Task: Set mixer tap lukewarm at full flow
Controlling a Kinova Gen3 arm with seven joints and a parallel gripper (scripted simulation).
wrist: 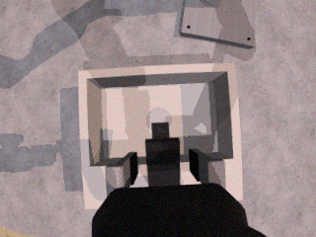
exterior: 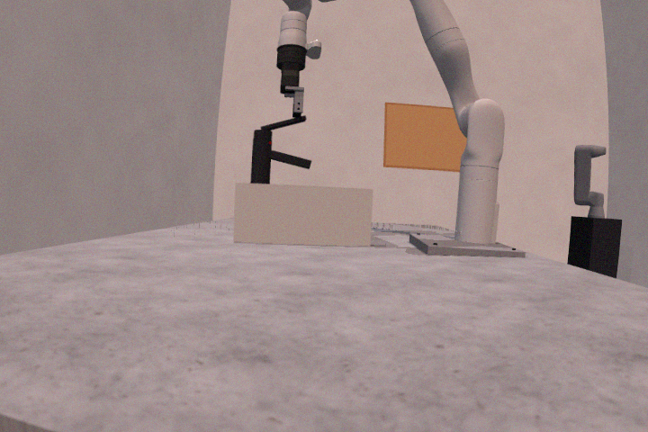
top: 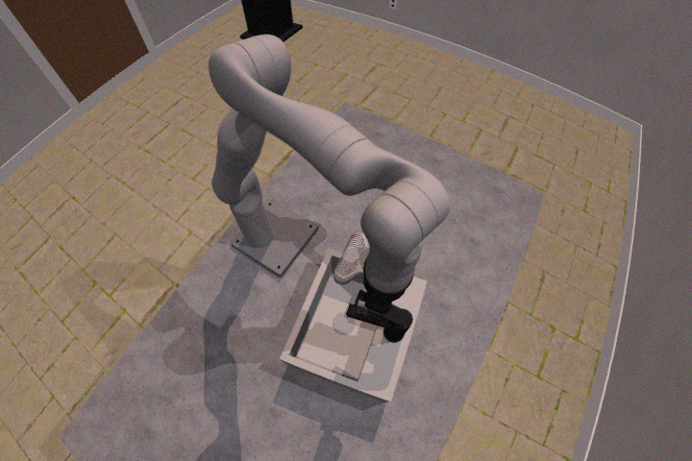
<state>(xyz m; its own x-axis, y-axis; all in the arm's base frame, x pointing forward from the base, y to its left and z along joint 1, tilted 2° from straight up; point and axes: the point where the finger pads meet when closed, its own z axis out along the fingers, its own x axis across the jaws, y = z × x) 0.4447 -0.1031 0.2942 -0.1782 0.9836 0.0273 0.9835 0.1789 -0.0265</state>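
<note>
Right now the lever is 4 cm below my hand, 3 cm ahead of it and 1 cm to the left of it. Also, from my hand: black mixer tap (10 cm below, 6 cm ahead, 1 cm to the left); then sink basin (29 cm below, 3 cm behind, 1 cm to the right).
</note>
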